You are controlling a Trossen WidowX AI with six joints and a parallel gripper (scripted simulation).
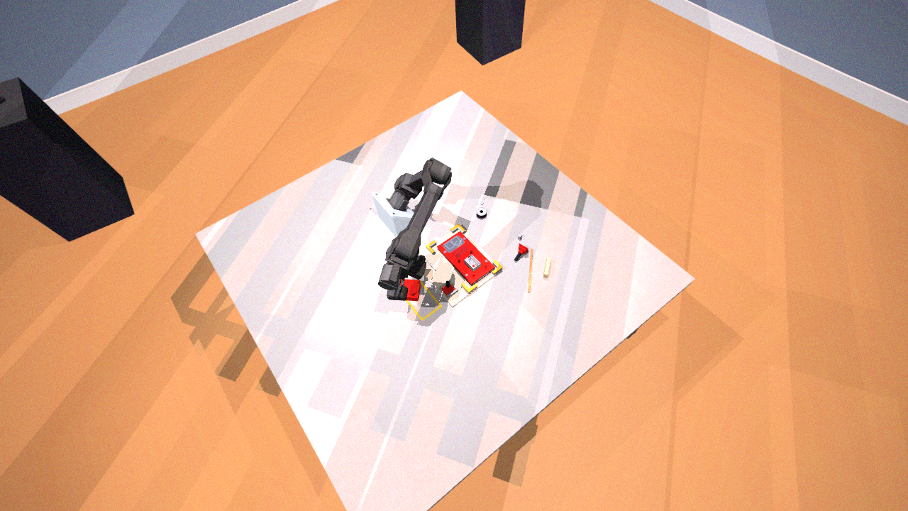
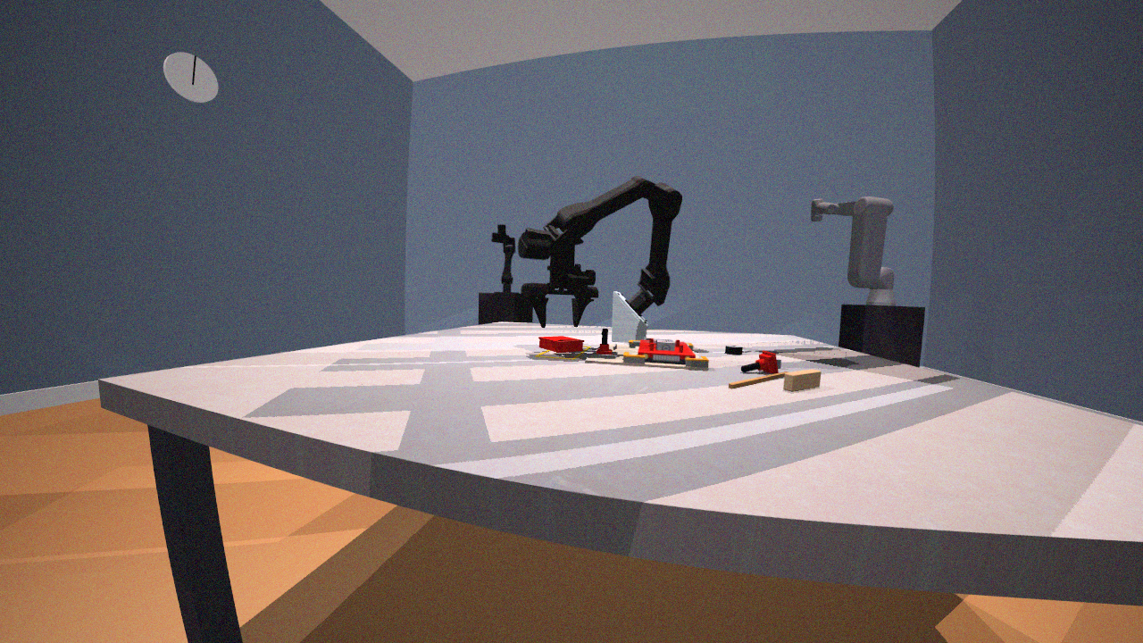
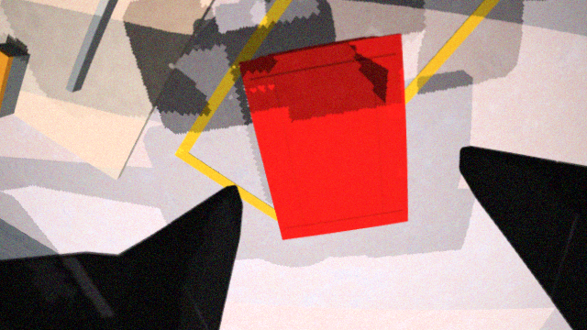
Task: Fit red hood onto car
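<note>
Now: the red hood 4 cm below my gripper tip. Also, from my gripper tip: thin wooden stick: 17 cm ahead, 41 cm to the left, 5 cm below; then small wooden block: 20 cm ahead, 46 cm to the left, 4 cm below.
</note>
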